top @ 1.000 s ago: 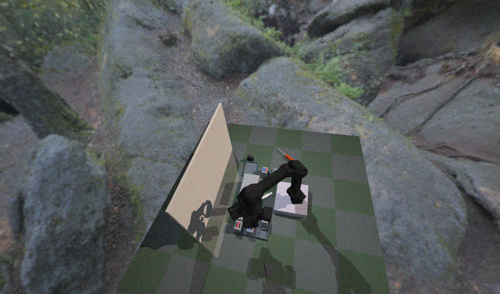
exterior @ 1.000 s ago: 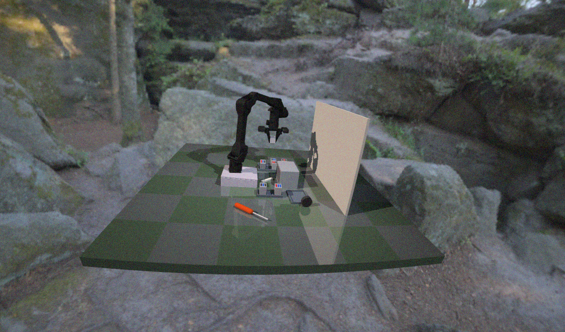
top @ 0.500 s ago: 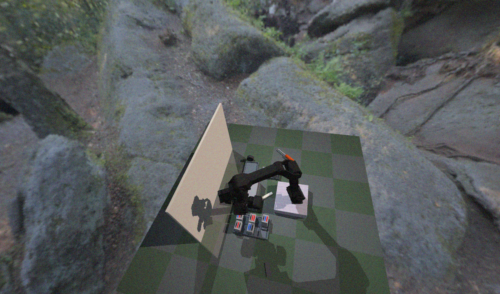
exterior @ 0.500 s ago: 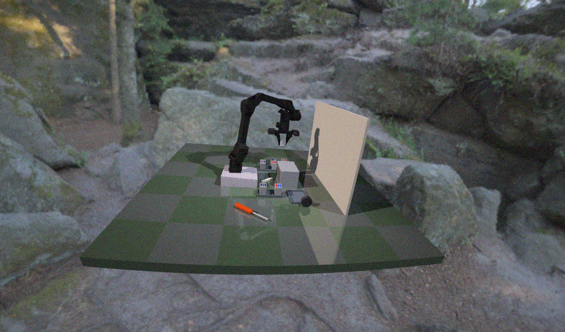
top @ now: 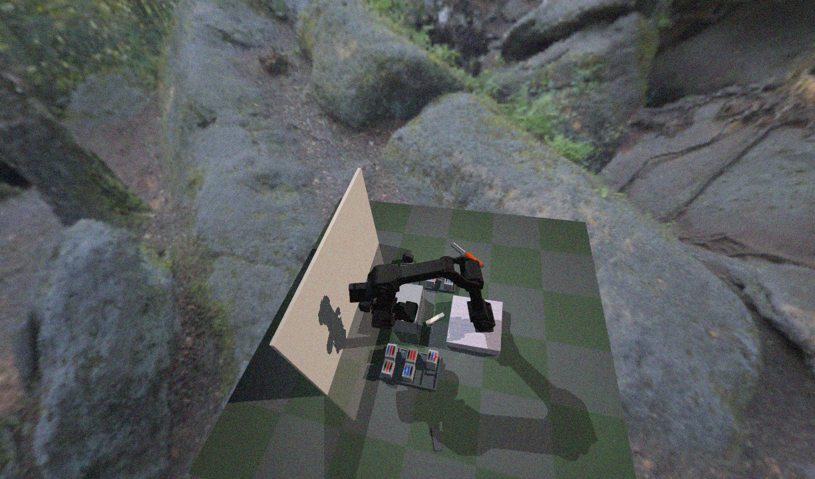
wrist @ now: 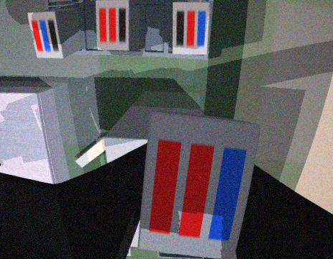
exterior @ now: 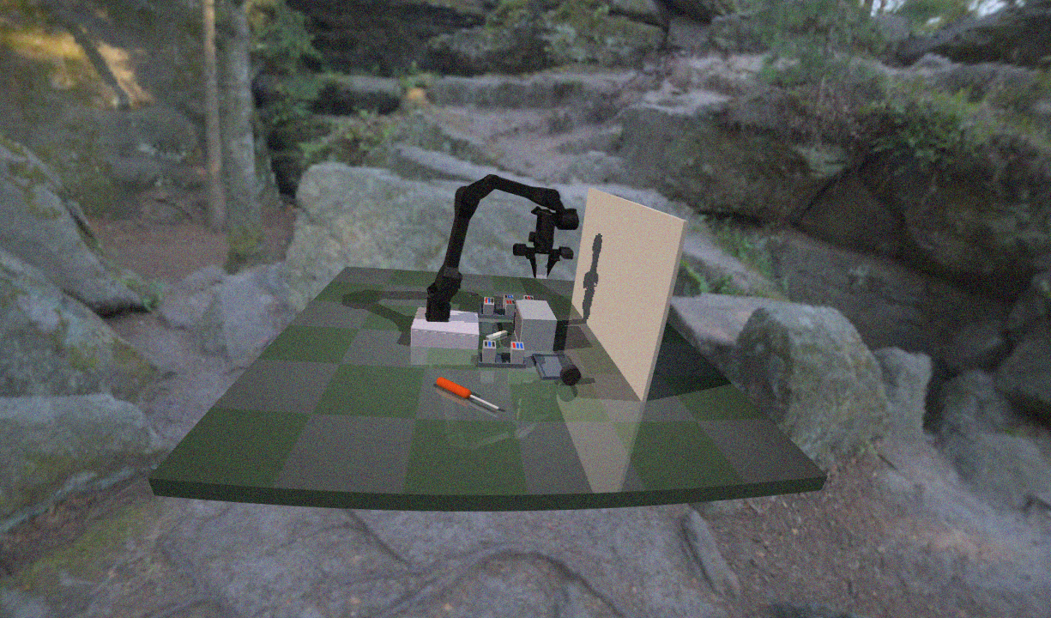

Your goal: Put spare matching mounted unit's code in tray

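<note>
Right now my gripper tip is 29 cm to the left of the dark tray, 16 cm above it and 4 cm past it. Round my gripper tip: grey mounted unit: 12 cm below, 9 cm to the right, 4 cm behind; then beige wall panel: 18 cm ahead, 14 cm to the right, 6 cm above.
</note>
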